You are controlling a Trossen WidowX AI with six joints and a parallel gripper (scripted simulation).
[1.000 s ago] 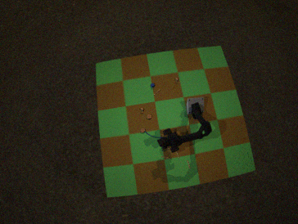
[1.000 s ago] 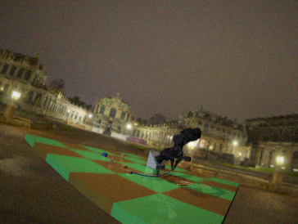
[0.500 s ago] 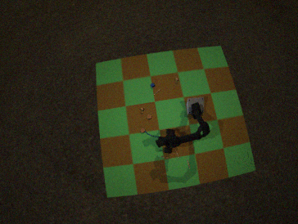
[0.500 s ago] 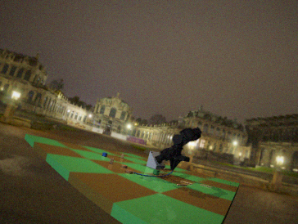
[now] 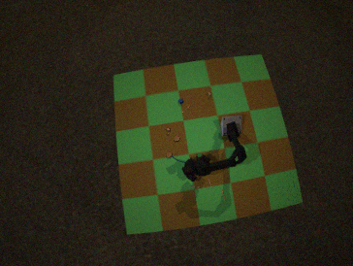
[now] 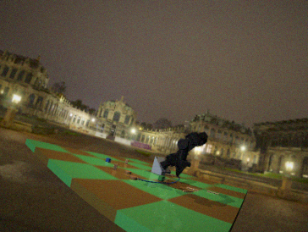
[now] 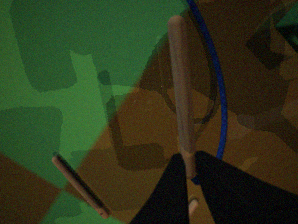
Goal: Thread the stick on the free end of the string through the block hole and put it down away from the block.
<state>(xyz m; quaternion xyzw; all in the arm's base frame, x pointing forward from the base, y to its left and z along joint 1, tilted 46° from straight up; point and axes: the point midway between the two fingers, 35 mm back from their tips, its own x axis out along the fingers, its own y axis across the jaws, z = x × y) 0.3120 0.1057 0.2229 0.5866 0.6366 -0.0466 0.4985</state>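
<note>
Right now my gripper tip is 1 cm short of the thin wooden stick and 1 cm to the left of it. Round my gripper tip: blue object 3 cm behind, 56 cm to the right, 5 cm below; then round wooden button 16 cm ahead, 18 cm to the right, 5 cm below; then green block 5 cm behind, 11 cm to the right, 5 cm below.
</note>
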